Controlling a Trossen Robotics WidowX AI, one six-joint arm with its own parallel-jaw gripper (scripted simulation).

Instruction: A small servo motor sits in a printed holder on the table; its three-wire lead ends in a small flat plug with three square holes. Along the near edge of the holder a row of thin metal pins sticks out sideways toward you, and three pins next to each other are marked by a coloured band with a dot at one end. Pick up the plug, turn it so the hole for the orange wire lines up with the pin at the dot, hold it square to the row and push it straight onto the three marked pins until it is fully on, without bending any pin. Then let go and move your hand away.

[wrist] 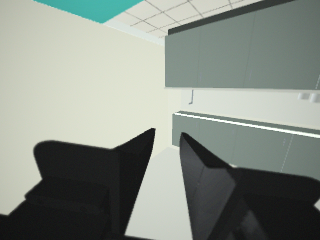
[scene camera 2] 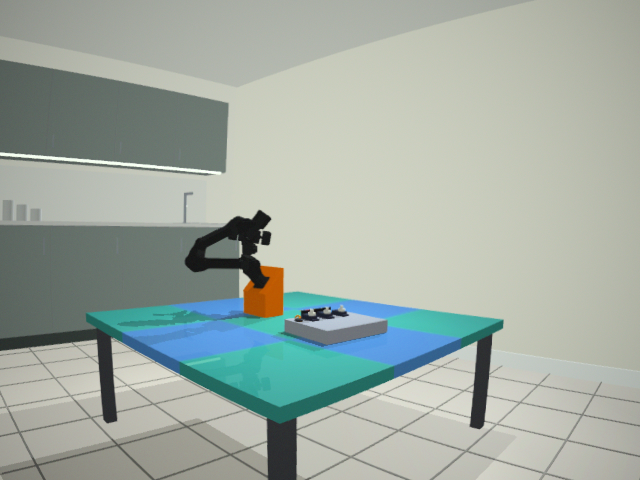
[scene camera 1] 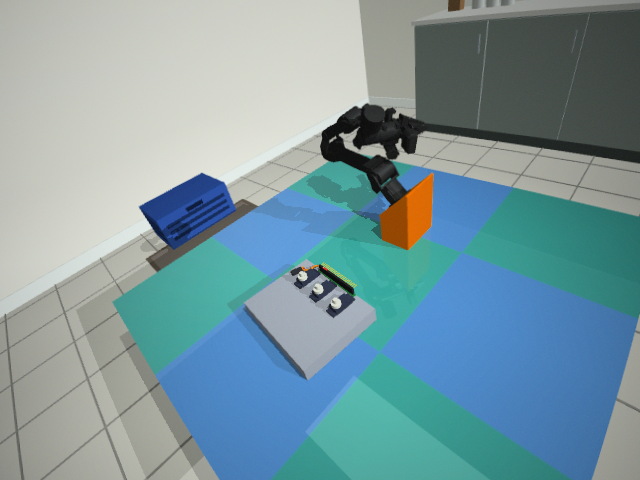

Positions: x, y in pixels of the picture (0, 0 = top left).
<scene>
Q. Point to a grey printed holder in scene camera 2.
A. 339, 329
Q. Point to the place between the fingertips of the gripper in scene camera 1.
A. At 426, 125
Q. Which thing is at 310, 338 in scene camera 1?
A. A grey printed holder.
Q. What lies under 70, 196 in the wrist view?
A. The gripper.
</scene>
